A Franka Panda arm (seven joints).
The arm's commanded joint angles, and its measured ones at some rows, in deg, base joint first. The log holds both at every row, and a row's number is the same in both.
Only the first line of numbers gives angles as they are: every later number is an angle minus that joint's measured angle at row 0.
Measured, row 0: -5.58, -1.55, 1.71, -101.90, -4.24, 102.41, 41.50
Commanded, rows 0 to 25: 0.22, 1.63, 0.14, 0.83, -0.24, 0.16, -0.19; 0.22, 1.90, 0.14, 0.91, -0.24, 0.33, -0.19; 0.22, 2.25, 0.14, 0.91, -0.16, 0.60, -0.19; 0.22, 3.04, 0.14, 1.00, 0.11, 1.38, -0.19; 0.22, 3.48, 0.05, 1.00, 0.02, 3.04, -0.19; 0.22, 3.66, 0.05, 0.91, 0.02, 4.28, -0.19; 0.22, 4.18, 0.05, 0.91, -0.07, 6.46, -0.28; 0.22, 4.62, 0.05, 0.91, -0.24, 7.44, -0.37; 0.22, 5.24, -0.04, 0.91, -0.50, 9.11, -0.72; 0.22, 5.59, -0.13, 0.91, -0.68, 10.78, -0.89; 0.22, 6.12, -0.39, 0.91, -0.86, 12.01, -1.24; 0.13, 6.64, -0.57, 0.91, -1.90, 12.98, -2.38; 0.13, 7.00, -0.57, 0.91, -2.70, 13.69, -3.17; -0.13, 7.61, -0.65, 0.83, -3.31, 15.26, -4.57; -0.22, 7.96, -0.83, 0.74, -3.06, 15.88, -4.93; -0.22, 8.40, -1.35, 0.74, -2.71, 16.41, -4.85; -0.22, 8.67, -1.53, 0.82, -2.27, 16.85, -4.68; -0.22, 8.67, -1.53, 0.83, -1.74, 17.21, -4.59; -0.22, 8.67, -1.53, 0.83, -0.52, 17.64, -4.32; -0.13, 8.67, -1.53, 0.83, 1.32, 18.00, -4.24; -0.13, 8.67, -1.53, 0.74, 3.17, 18.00, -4.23; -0.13, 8.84, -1.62, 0.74, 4.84, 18.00, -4.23; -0.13, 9.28, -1.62, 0.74, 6.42, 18.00, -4.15; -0.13, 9.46, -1.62, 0.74, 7.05, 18.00, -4.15; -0.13, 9.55, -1.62, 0.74, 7.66, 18.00, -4.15; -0.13, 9.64, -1.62, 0.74, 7.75, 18.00, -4.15
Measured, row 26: -0.21, 8.73, -1.44, 0.05, 5.15, 17.48, -3.65
